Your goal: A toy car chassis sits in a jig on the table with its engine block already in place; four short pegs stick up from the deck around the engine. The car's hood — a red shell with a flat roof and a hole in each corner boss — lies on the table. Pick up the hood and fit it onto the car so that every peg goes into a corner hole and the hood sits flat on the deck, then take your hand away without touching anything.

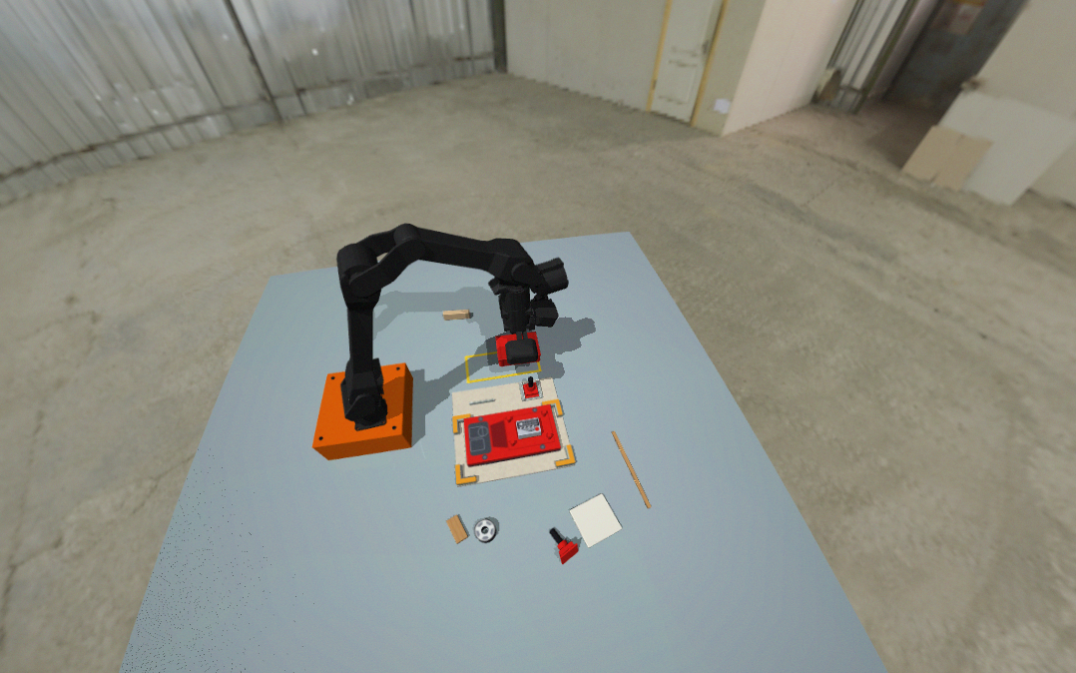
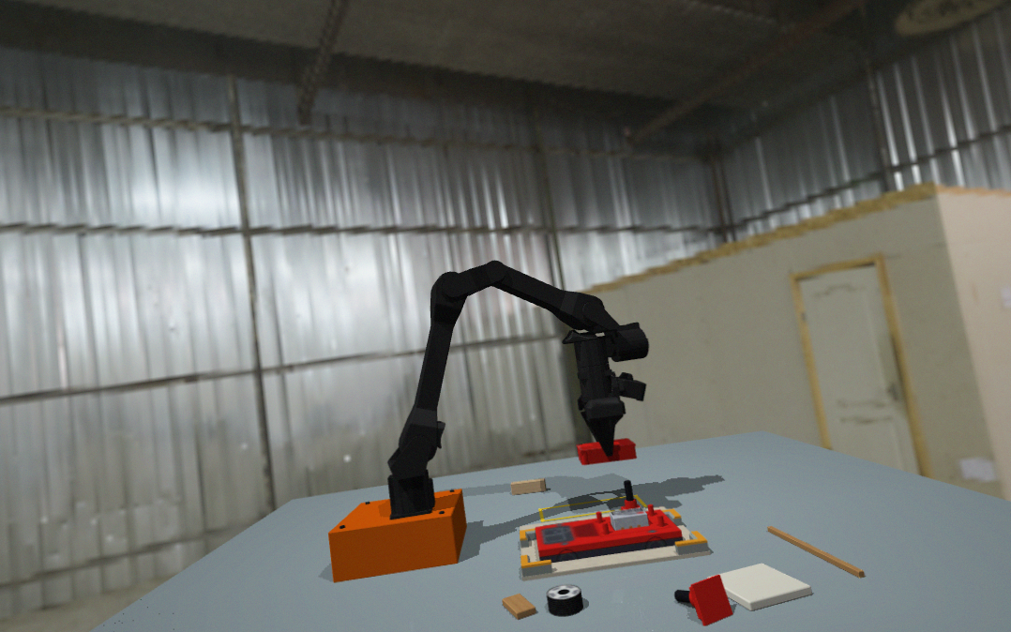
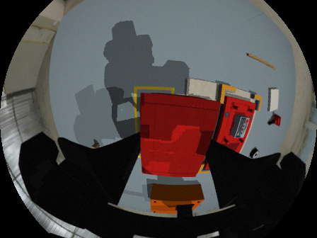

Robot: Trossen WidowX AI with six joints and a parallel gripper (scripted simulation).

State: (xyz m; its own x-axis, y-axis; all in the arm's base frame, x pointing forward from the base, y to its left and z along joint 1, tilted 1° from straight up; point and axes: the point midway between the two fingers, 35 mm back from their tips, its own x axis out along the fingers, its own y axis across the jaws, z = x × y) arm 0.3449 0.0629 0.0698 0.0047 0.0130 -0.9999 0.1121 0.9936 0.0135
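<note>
Now: gripper tip 50 mm past the cream jig, 150 mm to the left of it and 90 mm above it. Also, from my gripper tip: wood block 210 mm behind, 320 mm to the right, 100 mm below; wooden stick 170 mm ahead, 300 mm to the right, 100 mm below; red hood 10 mm above.
</note>
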